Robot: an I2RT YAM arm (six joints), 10 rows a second.
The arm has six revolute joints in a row. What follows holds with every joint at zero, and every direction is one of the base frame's.
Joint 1 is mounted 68 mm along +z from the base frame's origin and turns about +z.
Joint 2 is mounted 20 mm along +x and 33.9 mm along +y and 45.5 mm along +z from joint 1 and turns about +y.
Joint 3 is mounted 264 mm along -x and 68.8 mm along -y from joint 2 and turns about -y.
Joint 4 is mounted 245 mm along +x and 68.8 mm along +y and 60 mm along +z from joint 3 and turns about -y.
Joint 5 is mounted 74 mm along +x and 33.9 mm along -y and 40.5 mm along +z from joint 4 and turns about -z.
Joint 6 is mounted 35.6 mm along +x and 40.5 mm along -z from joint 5 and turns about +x.
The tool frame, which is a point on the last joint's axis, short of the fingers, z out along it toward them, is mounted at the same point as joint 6; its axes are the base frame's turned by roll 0, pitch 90 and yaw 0 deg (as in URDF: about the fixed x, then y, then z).
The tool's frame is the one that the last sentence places.
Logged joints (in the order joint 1, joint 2, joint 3, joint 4, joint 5, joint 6), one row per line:
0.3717, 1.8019, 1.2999, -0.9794, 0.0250, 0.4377
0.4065, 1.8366, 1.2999, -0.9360, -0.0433, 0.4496
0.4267, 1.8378, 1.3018, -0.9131, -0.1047, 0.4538
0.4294, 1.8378, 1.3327, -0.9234, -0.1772, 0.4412
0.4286, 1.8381, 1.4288, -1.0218, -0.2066, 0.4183
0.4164, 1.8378, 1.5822, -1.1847, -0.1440, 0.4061
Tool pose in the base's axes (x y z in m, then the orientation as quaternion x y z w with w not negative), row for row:
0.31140, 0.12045, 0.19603, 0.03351, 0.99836, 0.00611, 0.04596
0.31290, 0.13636, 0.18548, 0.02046, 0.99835, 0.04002, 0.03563
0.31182, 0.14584, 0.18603, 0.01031, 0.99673, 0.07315, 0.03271
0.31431, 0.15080, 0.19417, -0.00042, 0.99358, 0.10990, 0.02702
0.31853, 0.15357, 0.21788, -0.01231, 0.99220, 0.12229, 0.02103
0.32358, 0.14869, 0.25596, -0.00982, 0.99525, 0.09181, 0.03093
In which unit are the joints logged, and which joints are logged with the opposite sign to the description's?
The joints are logged in radians. Opposite sign: none.
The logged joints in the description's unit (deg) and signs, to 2 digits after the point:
21.30, 103.24, 74.48, -56.12, 1.43, 25.08
23.29, 105.23, 74.48, -53.63, -2.48, 25.76
24.45, 105.30, 74.59, -52.32, -6.00, 26.00
24.60, 105.30, 76.36, -52.91, -10.15, 25.28
24.56, 105.32, 81.86, -58.54, -11.84, 23.97
23.86, 105.30, 90.65, -67.88, -8.25, 23.27

